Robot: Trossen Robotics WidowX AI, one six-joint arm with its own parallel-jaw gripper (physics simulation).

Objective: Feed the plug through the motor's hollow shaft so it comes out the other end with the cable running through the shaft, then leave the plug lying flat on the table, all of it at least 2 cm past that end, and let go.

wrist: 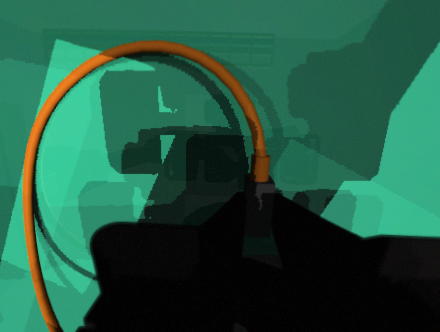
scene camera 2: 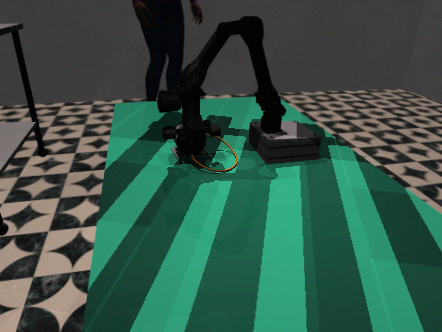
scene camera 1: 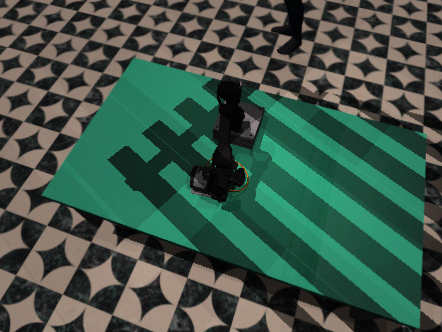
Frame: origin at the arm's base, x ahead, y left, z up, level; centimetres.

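Seen in the pictures: gripper, fingertip midpoint: [wrist: 256,200] [scene camera 2: 191,155]; arm's base, origin of the base link: [scene camera 2: 271,129] [scene camera 1: 234,125].
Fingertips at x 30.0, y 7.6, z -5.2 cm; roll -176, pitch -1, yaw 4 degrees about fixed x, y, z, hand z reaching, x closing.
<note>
Pixels of each thing's top centre, then the offset from my fingertips to it. Level surfaces: height alone.
- black plug, middle of its top: [wrist: 258,211] dx +0.0, dy -0.2, dz +1.0 cm
- motor, middle of its top: [scene camera 2: 189,125] [scene camera 1: 202,172] dx -0.4, dy -10.9, dz +6.9 cm
- green table top, its level: dz -3.3 cm
My gripper [scene camera 1: 218,194] [scene camera 2: 191,150] [wrist: 256,200] is shut on the black plug [wrist: 259,189], low over the green table. In the wrist view the plug's cable end and orange collar stick out beyond the fingertips; the rest of the plug is hidden in the dark. The orange cable [scene camera 1: 247,180] [scene camera 2: 237,161] [wrist: 30,190] curves away from the plug in a wide loop. The motor [scene camera 1: 198,178] is a grey block right beside the gripper, partly covered by it. In scene camera 2 the motor is mostly hidden behind the gripper. The shaft's openings cannot be made out.
The arm's grey base box [scene camera 1: 253,127] [scene camera 2: 292,150] stands on the green table top [scene camera 1: 100,110] [scene camera 2: 165,305], behind the gripper in scene camera 1. A person [scene camera 1: 294,25] [scene camera 2: 165,50] stands beyond the table. Part of a rack with dark legs [scene camera 2: 29,85] shows at the left of scene camera 2.
</note>
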